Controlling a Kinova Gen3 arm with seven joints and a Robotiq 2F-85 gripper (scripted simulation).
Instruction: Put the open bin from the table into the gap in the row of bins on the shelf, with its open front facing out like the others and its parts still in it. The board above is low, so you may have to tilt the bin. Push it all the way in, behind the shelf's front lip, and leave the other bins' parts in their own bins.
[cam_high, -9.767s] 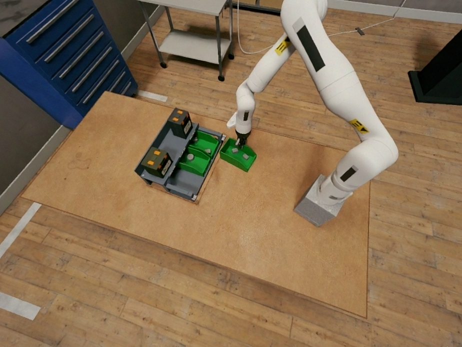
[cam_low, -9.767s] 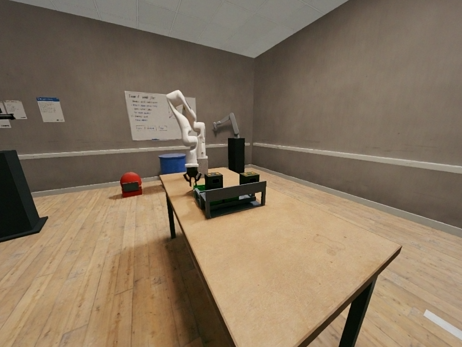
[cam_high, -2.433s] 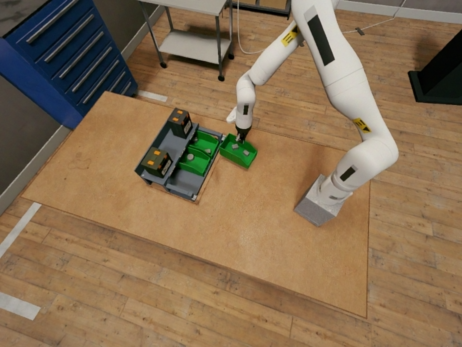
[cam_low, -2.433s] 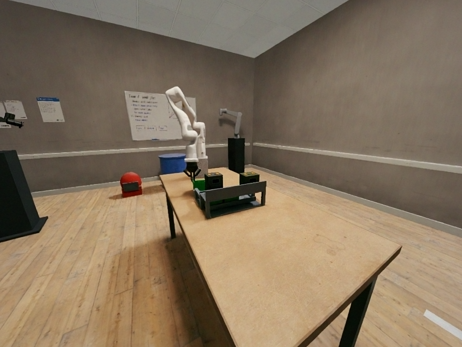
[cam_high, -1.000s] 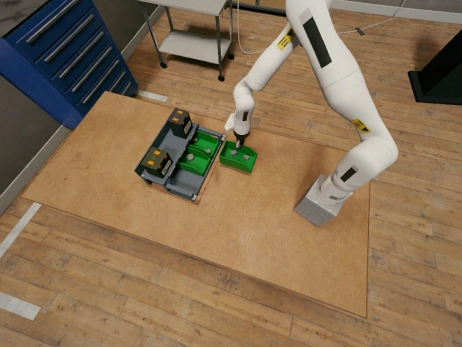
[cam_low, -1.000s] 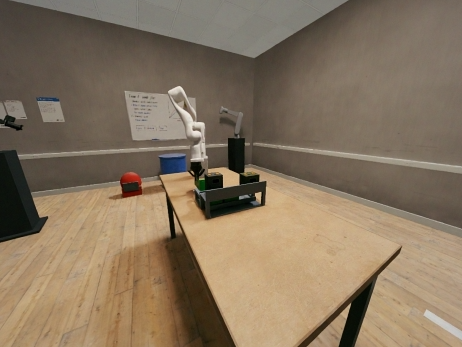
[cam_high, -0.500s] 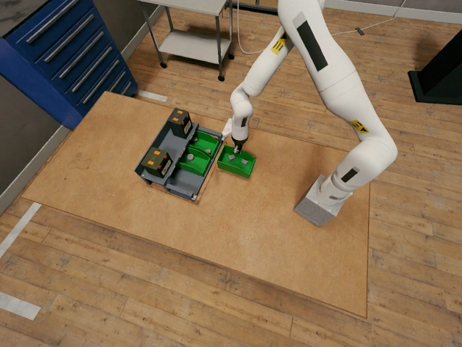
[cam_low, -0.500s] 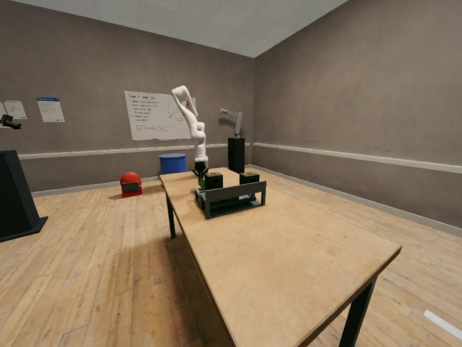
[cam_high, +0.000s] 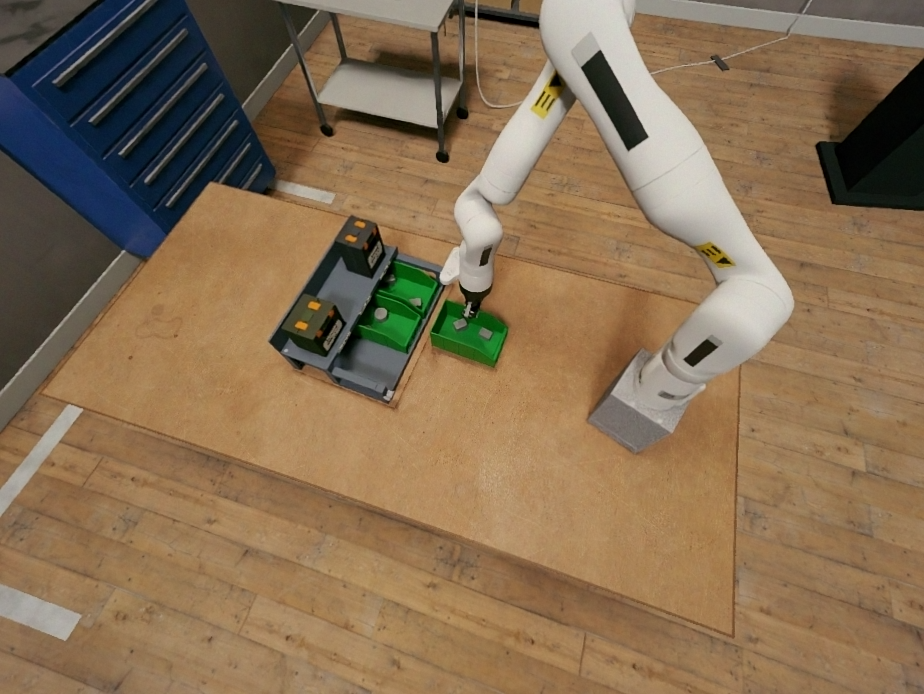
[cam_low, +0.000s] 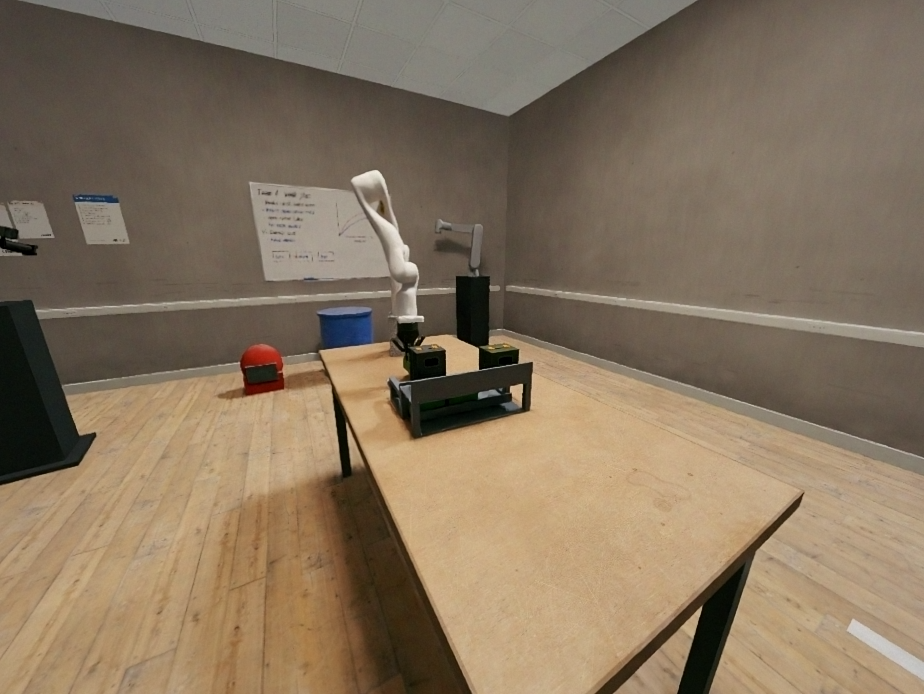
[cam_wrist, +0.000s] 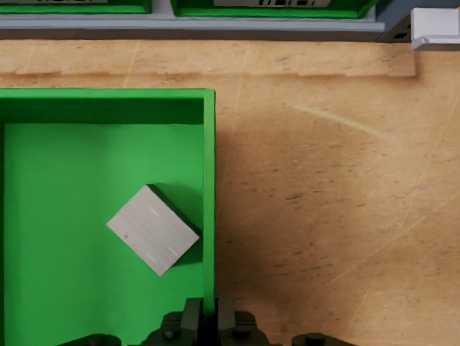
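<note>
The grey part is 4 cm ahead of my hand, 2 cm to the left of it and 6 cm below it. From my hand the other things lie so: grey shelf: 26 cm ahead, 2 cm to the left, 4 cm below.
</note>
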